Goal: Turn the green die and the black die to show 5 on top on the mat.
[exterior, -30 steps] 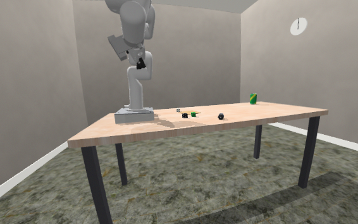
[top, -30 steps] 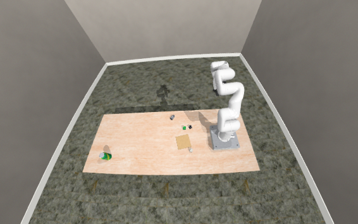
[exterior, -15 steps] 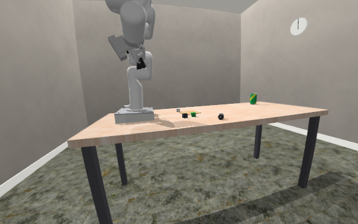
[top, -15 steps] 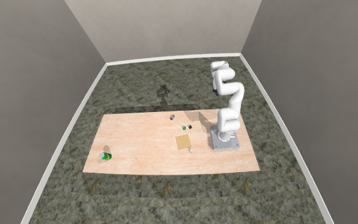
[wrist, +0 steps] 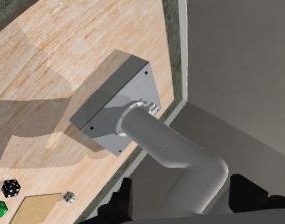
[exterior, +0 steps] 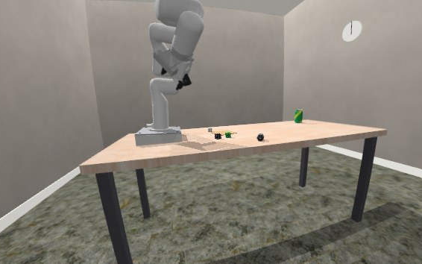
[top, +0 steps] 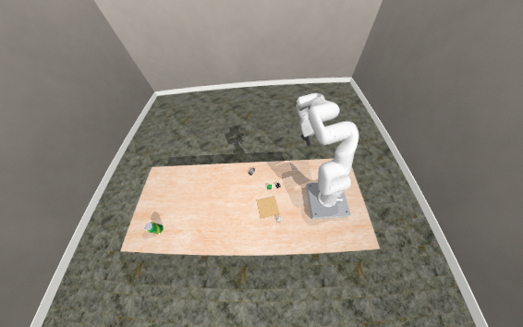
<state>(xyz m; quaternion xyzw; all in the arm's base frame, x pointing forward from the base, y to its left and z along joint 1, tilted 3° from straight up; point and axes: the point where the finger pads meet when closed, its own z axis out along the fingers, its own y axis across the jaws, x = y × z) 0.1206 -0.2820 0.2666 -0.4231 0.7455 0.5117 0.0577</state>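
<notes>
Now: hand 22 cm short of the black die, 20 cm to the right of it and 30 cm above it. Round my hand: green die: 28 cm ahead, 22 cm to the left, 30 cm below; dark tool: 43 cm ahead, 9 cm to the left, 30 cm below; tan mat: 28 cm ahead, 37 cm to the left, 32 cm below.
</notes>
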